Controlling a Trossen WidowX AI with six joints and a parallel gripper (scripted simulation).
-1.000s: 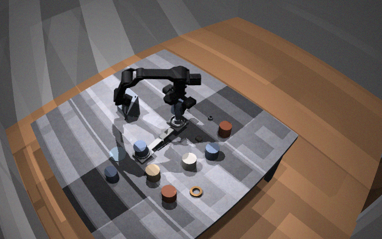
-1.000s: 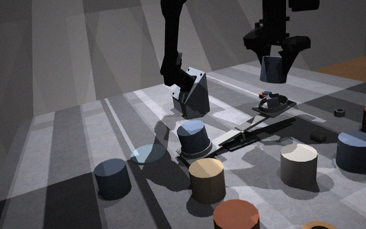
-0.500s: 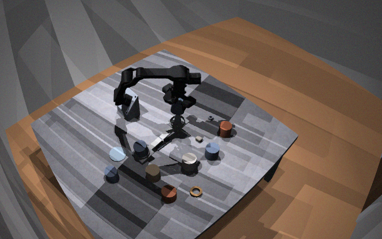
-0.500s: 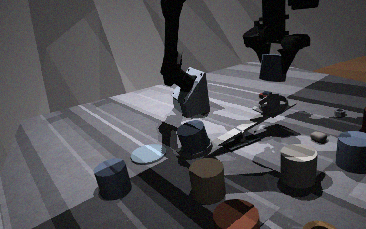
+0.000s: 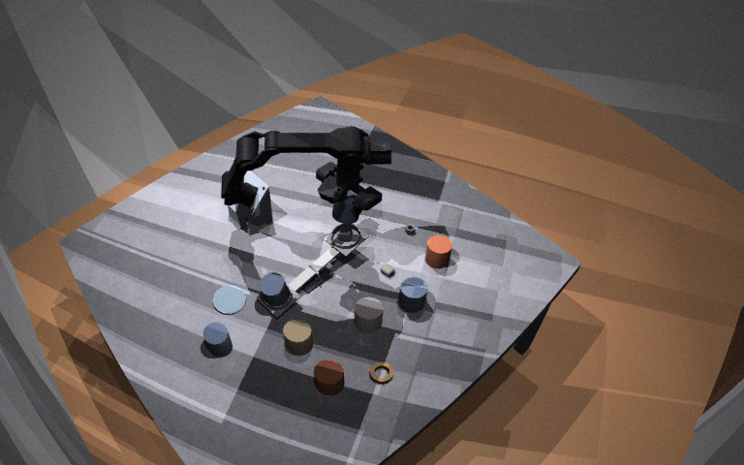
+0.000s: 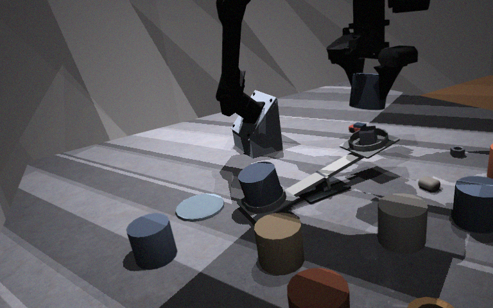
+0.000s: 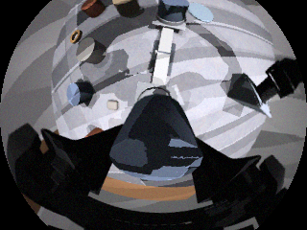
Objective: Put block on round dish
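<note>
The grey block is 10 mm to the right of my gripper tip and 80 mm below it. Round my gripper tip: white cup 180 mm ahead, 150 mm to the right, 130 mm below; then dark lump 130 mm ahead, 20 mm to the left, 160 mm below; then small nut 90 mm ahead, 190 mm to the left, 160 mm below.
</note>
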